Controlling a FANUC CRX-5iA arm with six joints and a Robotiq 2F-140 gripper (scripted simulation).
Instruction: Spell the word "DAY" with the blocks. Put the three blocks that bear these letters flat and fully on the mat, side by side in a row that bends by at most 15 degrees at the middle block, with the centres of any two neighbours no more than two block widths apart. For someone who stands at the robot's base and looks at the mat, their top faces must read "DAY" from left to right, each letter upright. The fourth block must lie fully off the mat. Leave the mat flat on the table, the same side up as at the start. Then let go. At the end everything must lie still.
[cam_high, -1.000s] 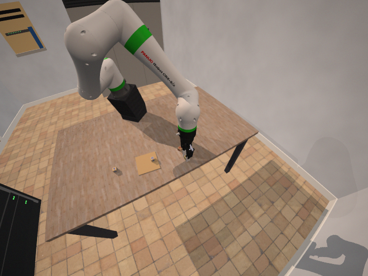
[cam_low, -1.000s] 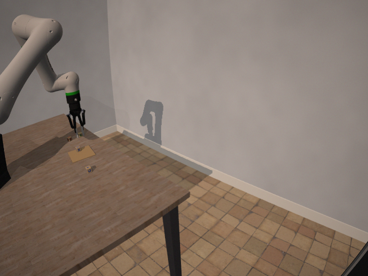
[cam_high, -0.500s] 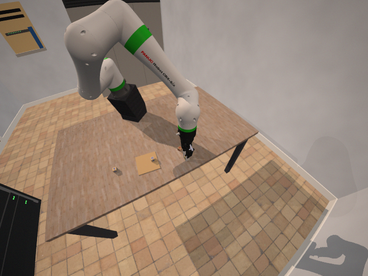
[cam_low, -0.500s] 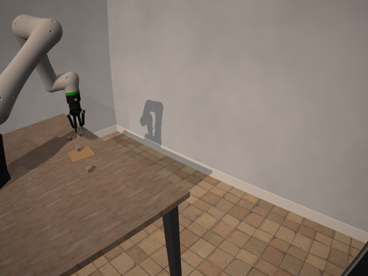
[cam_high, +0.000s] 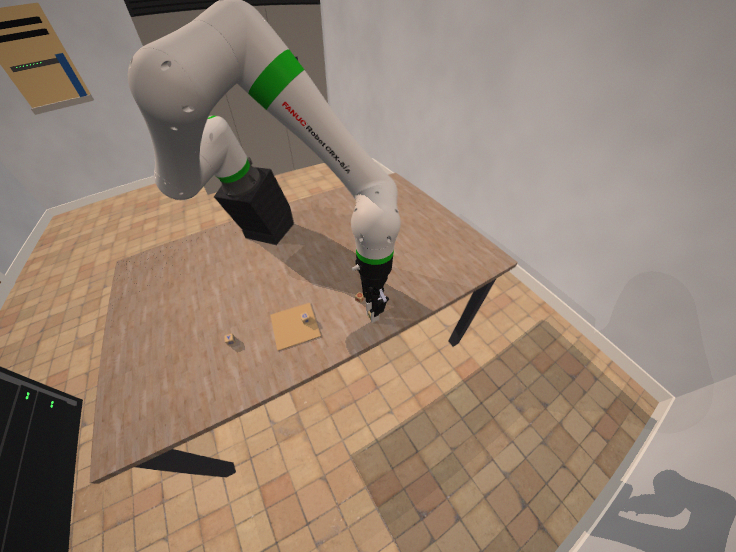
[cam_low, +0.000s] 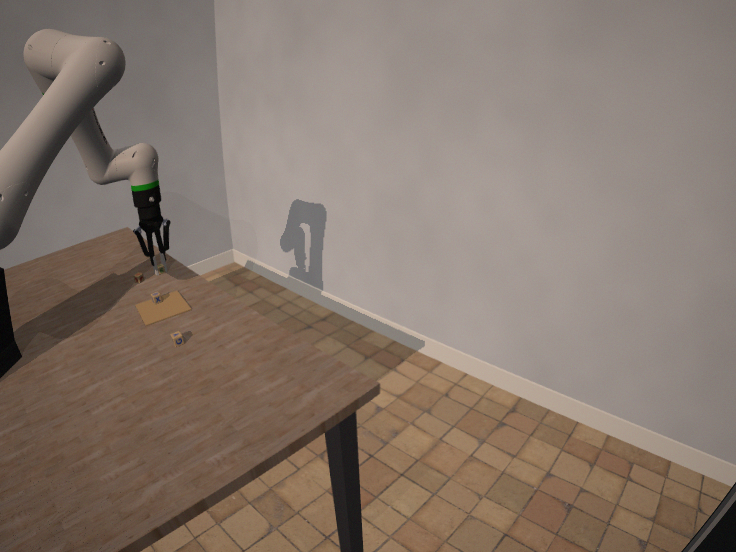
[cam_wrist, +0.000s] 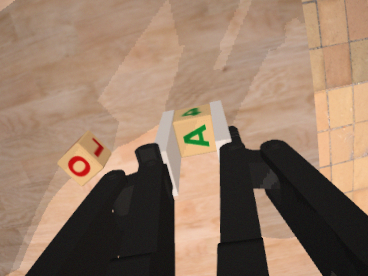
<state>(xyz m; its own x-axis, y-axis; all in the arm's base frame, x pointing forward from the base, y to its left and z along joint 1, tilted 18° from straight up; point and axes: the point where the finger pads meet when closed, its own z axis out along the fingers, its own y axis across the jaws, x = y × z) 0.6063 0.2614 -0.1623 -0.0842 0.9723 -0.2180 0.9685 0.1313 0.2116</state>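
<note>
My gripper is now 70 mm past the tan mat, 250 mm to the left of it and 30 mm above it. Round my hand: Y block: 90 mm behind, 460 mm to the right, 20 mm below; O block: 80 mm behind, 10 mm to the right, 20 mm below.
</note>
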